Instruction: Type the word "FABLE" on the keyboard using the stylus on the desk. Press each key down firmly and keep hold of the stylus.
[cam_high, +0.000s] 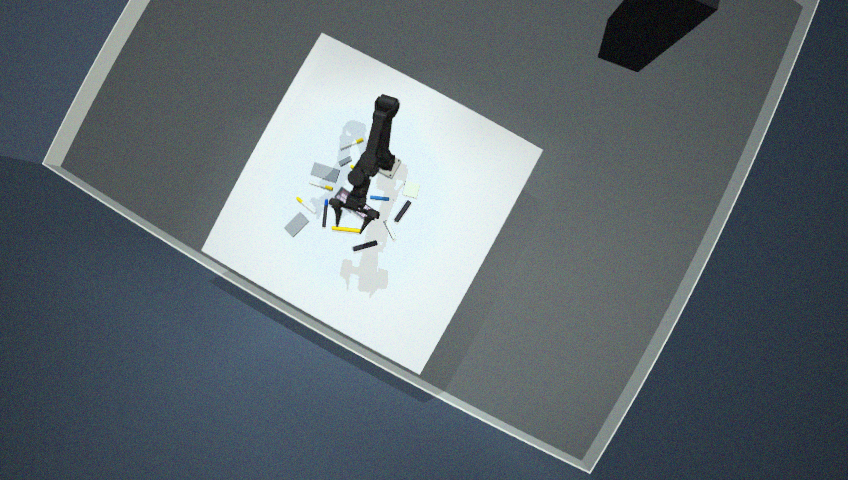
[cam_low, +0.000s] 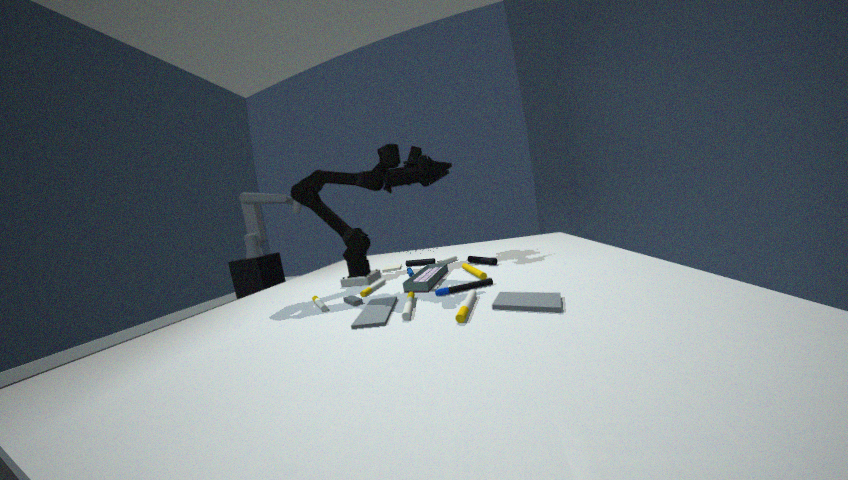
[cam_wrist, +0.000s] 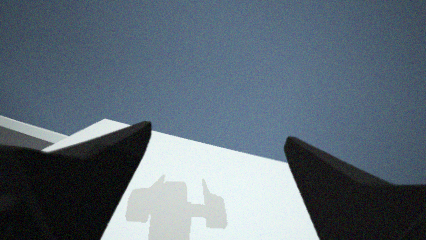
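Right now my gripper tip is 32 cm above the stylus, 19 cm past it and 4 cm to the right of it. From my gripper tip the other things lie so: cream block (32 cm below, 27 cm behind, 15 cm to the left); white cylinder (32 cm below, 11 cm to the left, 5 cm behind).
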